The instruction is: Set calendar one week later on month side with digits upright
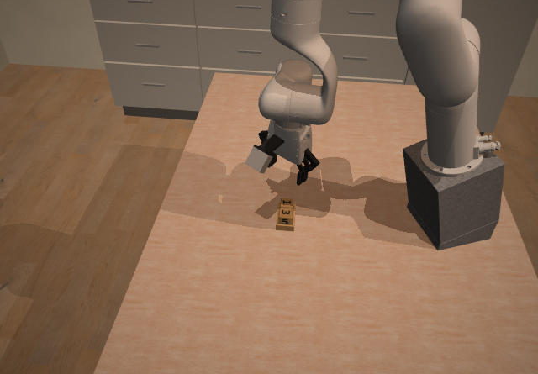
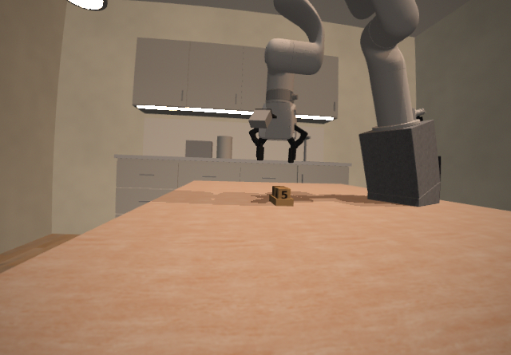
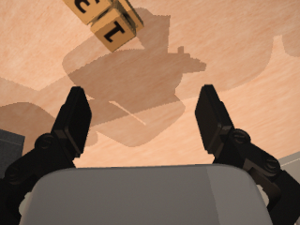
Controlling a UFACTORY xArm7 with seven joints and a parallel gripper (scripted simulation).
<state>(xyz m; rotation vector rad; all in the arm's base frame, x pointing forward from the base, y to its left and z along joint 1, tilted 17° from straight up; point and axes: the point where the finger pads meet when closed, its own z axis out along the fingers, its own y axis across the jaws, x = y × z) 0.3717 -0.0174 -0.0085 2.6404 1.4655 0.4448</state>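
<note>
My hand is 10 mm past the wooden cube, 30 mm to the right of it and 90 mm above it.
</note>
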